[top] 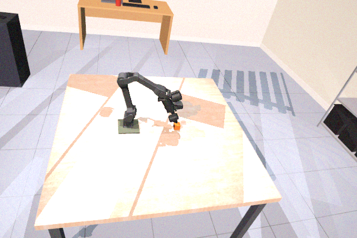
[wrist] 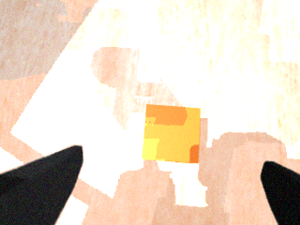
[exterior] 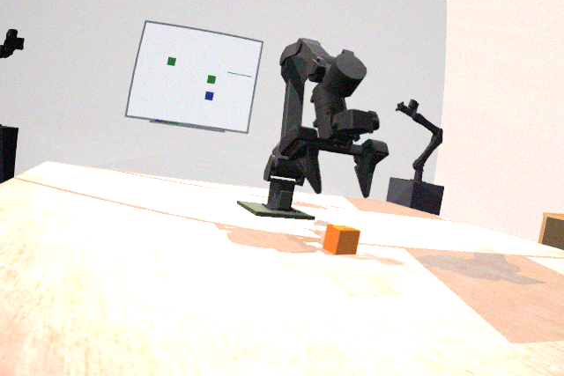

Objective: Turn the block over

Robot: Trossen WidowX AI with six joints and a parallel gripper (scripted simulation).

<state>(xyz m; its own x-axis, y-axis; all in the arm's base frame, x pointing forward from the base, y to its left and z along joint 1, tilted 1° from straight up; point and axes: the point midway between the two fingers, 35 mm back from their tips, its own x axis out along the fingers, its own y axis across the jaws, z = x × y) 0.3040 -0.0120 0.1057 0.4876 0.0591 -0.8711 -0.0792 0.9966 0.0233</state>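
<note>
The block is 7 cm below my gripper tip and 1 cm ahead of it.
</note>
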